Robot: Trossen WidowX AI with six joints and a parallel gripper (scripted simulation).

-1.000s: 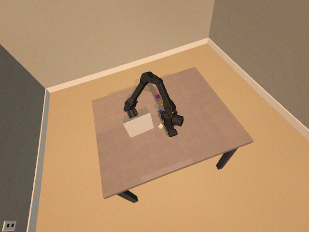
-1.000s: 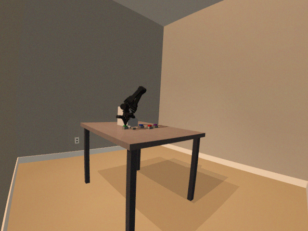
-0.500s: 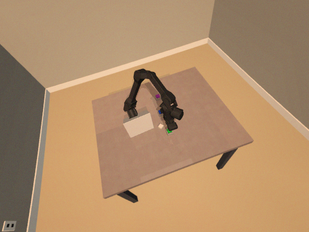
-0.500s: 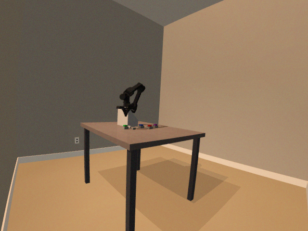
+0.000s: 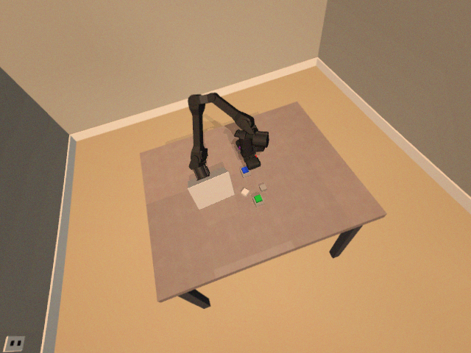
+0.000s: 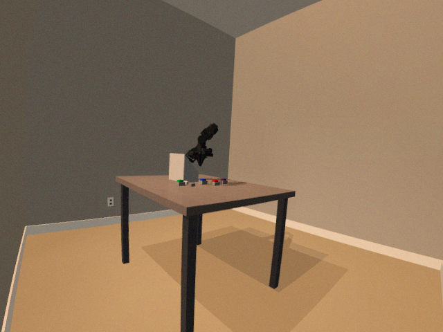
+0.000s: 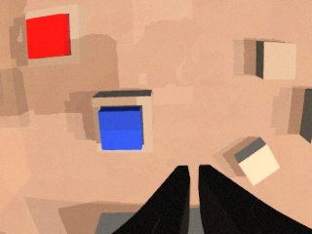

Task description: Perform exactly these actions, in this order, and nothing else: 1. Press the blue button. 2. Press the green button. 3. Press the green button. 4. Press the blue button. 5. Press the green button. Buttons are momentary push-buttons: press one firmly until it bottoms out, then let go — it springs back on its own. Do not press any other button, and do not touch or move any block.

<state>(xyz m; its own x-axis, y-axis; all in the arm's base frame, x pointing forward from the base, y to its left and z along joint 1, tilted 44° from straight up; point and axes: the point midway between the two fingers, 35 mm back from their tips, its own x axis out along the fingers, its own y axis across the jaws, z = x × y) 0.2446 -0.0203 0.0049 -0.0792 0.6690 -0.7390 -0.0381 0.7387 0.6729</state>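
Right now the blue button is 20 mm behind my gripper tip, 40 mm to the left of it and 100 mm below it. From my gripper tip the other things lie so: cream block (60 mm behind, 80 mm to the right, 120 mm below); red button (60 mm ahead, 100 mm to the left, 100 mm below); green button (10 mm behind, 150 mm to the right, 100 mm below).
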